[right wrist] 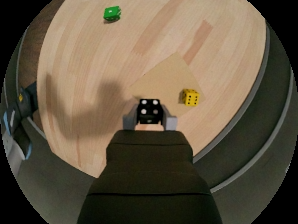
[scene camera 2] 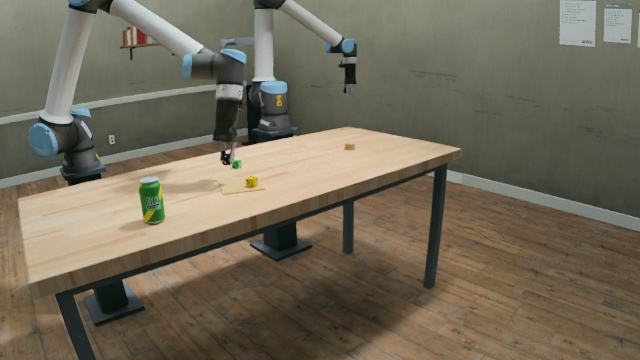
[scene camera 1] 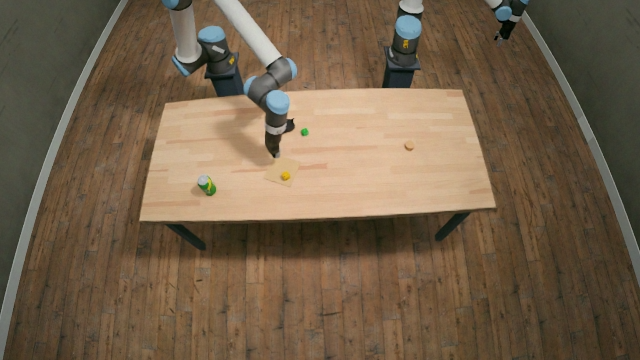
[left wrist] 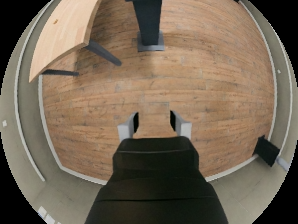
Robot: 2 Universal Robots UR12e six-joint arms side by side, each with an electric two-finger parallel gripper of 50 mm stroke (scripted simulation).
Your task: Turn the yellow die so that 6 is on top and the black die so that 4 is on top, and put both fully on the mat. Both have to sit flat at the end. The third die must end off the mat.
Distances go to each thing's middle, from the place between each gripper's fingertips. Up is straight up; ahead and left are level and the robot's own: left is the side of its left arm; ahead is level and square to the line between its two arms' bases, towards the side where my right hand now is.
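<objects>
I consider the tan mat [right wrist: 167, 81] and where it lies from my right hand [scene camera 2: 226, 161]. The mat is 2 cm to the left of that hand and 4 cm ahead of it, and 10 cm below it.
</objects>
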